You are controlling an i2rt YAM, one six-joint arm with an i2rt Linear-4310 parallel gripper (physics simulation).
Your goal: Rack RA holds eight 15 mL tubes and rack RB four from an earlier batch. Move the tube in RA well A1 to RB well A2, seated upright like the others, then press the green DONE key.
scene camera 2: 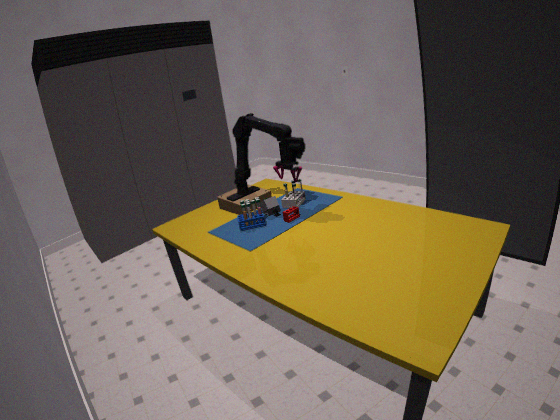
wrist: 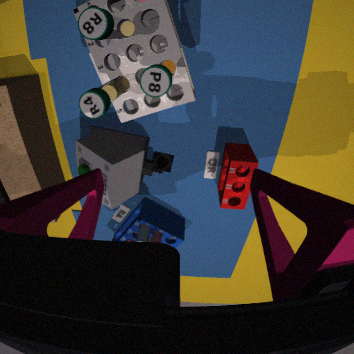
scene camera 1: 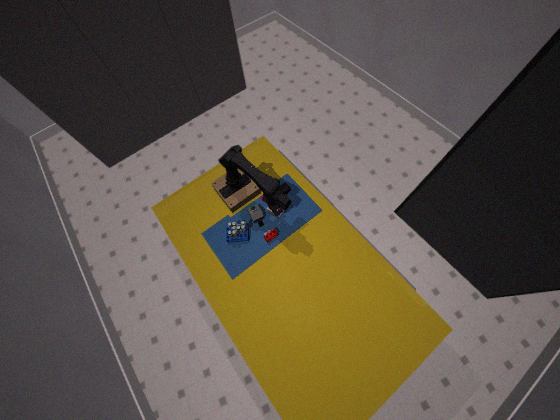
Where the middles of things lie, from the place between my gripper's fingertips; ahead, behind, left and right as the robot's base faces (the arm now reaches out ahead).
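Labels:
With the yellowish tube (wrist: pixel 94 102) as my reference, my gripper is 100 mm above it, 70 mm beyond it and 30 mm to the right of it. There is also the grey box (wrist: pixel 121 156), which I find 120 mm below my hand, 80 mm behind it and 80 mm to the right of it.

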